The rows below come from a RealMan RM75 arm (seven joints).
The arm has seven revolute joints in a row. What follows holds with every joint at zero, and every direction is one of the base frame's. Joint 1 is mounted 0.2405 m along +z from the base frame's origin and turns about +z. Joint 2 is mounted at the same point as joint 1 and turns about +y. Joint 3 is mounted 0.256 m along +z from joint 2 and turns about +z. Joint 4 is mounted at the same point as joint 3 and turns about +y. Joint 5 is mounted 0.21 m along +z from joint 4 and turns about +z. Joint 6 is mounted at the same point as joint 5 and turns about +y. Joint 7 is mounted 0.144 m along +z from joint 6 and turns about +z. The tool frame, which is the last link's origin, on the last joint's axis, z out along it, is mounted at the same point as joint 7; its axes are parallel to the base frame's.
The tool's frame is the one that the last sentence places.
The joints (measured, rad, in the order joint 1, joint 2, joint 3, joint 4, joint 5, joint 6, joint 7), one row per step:
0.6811, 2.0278, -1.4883, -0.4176, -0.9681, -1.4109, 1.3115
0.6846, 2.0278, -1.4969, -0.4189, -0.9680, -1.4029, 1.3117
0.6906, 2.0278, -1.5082, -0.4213, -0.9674, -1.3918, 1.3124
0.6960, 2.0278, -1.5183, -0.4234, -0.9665, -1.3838, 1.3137
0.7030, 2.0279, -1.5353, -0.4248, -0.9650, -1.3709, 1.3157
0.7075, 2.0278, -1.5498, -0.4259, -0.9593, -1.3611, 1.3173
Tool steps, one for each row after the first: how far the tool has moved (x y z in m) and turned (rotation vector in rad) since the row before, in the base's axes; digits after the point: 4 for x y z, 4 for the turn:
-0.0009, 0.0004, -0.0016, -0.0019, -0.0087, 0.0026
-0.0018, 0.0009, -0.0020, -0.0019, -0.0111, 0.0047
-0.0018, 0.0006, -0.0016, -0.0029, -0.0085, 0.0050
-0.0018, 0.0005, -0.0029, -0.0057, -0.0145, 0.0049
-0.0013, 0.0004, -0.0020, -0.0036, -0.0082, 0.0019

